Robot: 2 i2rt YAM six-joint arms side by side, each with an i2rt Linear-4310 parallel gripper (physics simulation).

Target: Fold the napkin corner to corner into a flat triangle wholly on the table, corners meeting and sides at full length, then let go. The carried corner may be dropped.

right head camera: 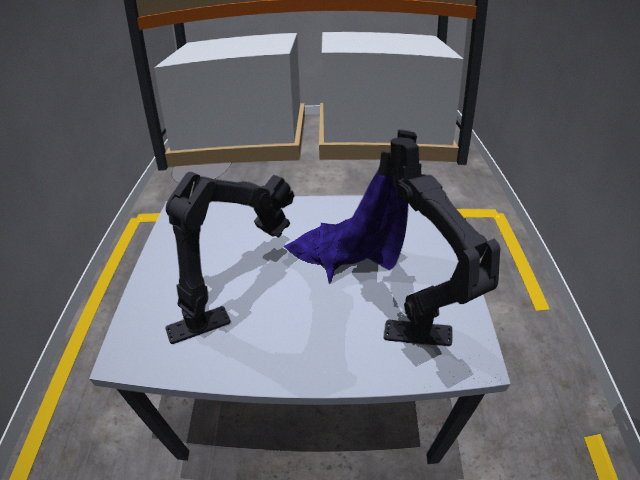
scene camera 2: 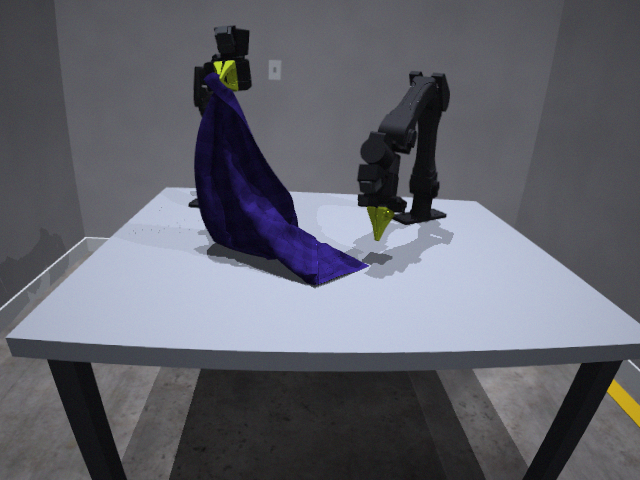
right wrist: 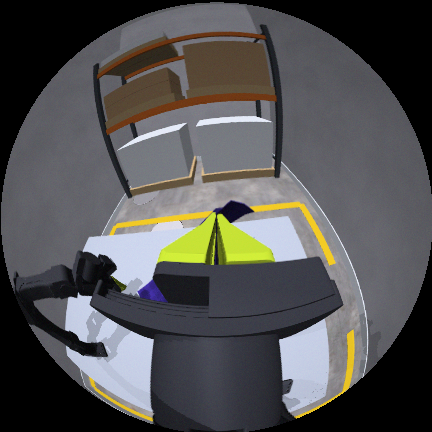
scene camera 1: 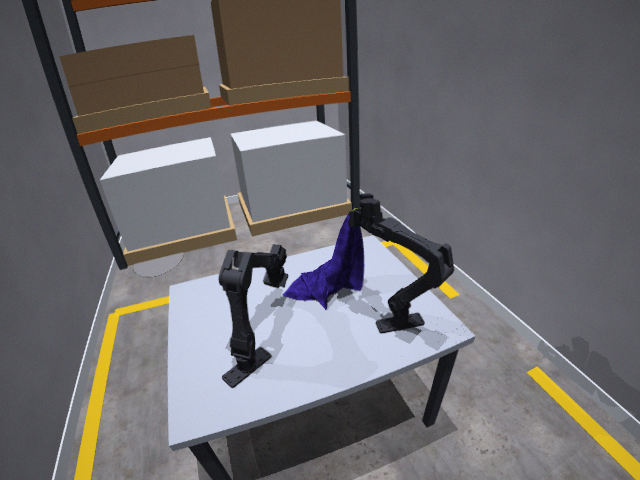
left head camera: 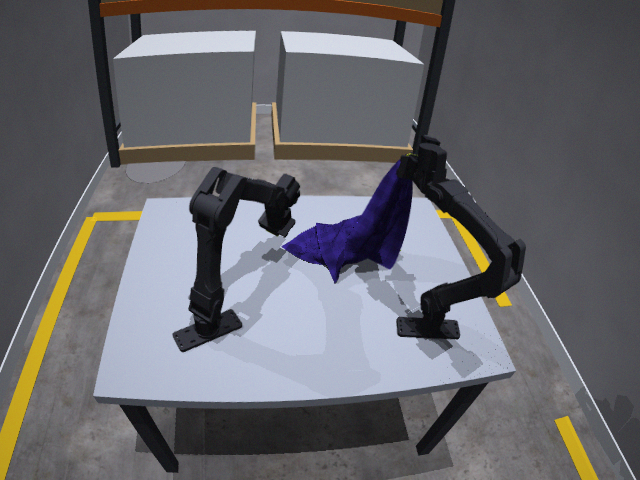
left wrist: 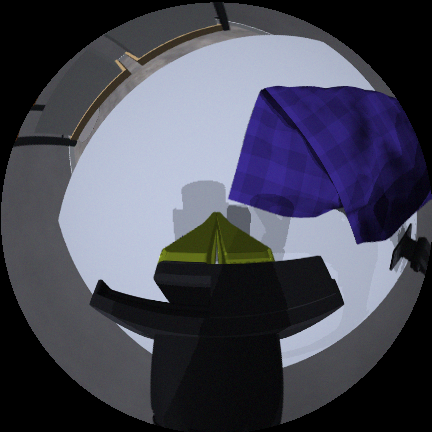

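The purple checked napkin (left head camera: 351, 237) (right head camera: 351, 235) (scene camera 1: 336, 271) (scene camera 2: 248, 196) (left wrist: 290, 160) hangs from my right gripper (scene camera 2: 216, 74) (right wrist: 217, 215), which is shut on it near a corner, high above the table. The napkin's lower part rests on the table with a fold across it, and one corner points toward my left gripper. A bit of napkin (right wrist: 235, 211) sticks out past the right fingertips. My left gripper (scene camera 2: 377, 239) (left wrist: 216, 217) is shut and empty, above the table beside that corner and apart from it. Its fingertips are hidden in both head views.
The white table (left head camera: 232, 372) (right head camera: 258, 372) (scene camera 1: 217, 408) (scene camera 2: 413, 320) carries both arm bases. A storage rack (scene camera 1: 354, 155) (right wrist: 278, 125) with white boxes (left head camera: 186, 98) (scene camera 1: 289, 175) stands behind it. Yellow lines (left head camera: 51, 310) mark the floor.
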